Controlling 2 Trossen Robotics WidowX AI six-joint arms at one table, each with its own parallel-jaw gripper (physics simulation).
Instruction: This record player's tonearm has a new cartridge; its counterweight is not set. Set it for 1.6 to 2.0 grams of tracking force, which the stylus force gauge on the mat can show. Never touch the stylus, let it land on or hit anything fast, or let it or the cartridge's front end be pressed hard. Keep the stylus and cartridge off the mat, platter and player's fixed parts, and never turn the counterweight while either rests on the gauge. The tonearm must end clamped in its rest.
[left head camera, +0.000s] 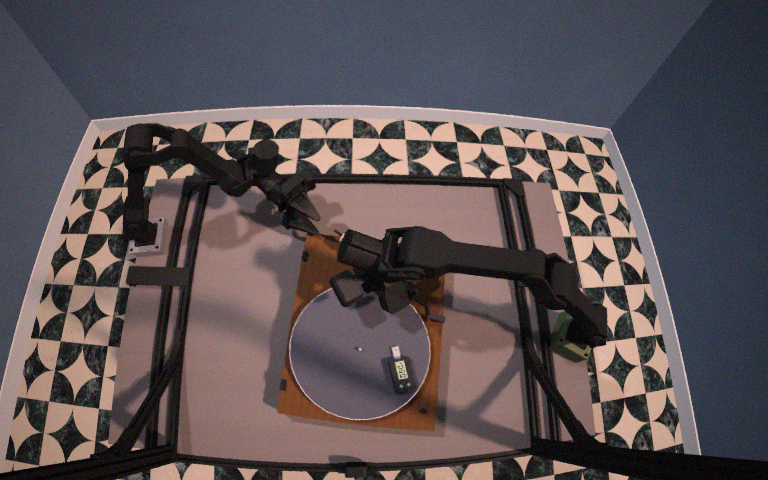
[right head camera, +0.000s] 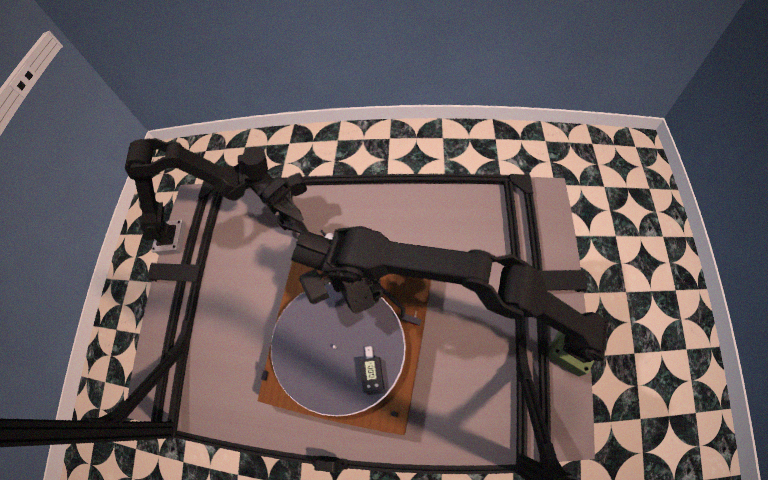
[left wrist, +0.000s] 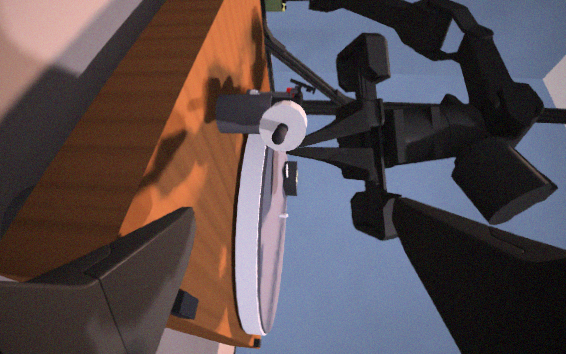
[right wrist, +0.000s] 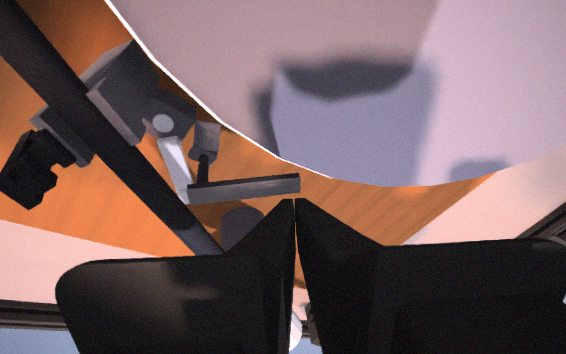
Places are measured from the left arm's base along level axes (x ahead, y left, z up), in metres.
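Pixels of known places: left gripper, fingertip midpoint: (left head camera: 318, 227) (right head camera: 305, 227) (left wrist: 294, 213); right gripper, fingertip midpoint: (left head camera: 363, 276) (right wrist: 293, 209); left arm's base, origin of the base link: (left head camera: 146, 235) (right head camera: 166, 235); right arm's base, origin of the base link: (left head camera: 578, 333) (right head camera: 579, 344).
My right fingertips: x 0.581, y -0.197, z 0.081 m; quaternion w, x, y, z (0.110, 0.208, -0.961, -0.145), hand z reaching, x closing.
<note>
Ahead of a thing's pixels: the offset from my right fingertips to its top centre. "pt": to the spot under its first point.
The tonearm (left head camera: 434, 318) (right wrist: 145, 172) runs beside the platter {0.026 m back, 0.155 m right, 0.018 m down} (left head camera: 339, 384) (left wrist: 247, 250) (right wrist: 500, 100); its clamping in the rest cannot be told. The pale round counterweight {pt 0.038 m back, 0.102 m left, 0.007 m up} (left wrist: 283, 125) (right wrist: 295, 330) is at its rear, partly hidden in the right wrist view. The stylus force gauge {0.051 m ahead, 0.206 m right, 0.003 m up} (left head camera: 402, 370) (right head camera: 370, 373) (left wrist: 291, 177) lies on the mat, its digits too small to read surely. My left gripper (left head camera: 318, 225) (left wrist: 294, 213) is open and empty, back from the counterweight. My right gripper (left wrist: 286, 149) (right wrist: 293, 209) is shut and empty, its tips close to the counterweight in the left wrist view. Stylus and cartridge cannot be made out.
The wooden plinth (left head camera: 300, 404) (left wrist: 150, 100) (right wrist: 375, 215) surrounds the platter. A grey bar {0.023 m ahead, 0.008 m right, 0.005 m up} (right wrist: 245, 190) stands by the tonearm, near my right fingertips in the right wrist view. My right arm (left head camera: 481, 257) (right head camera: 419, 260) crosses above the plinth's back. Black frame rails (left head camera: 368, 180) border the table.
</note>
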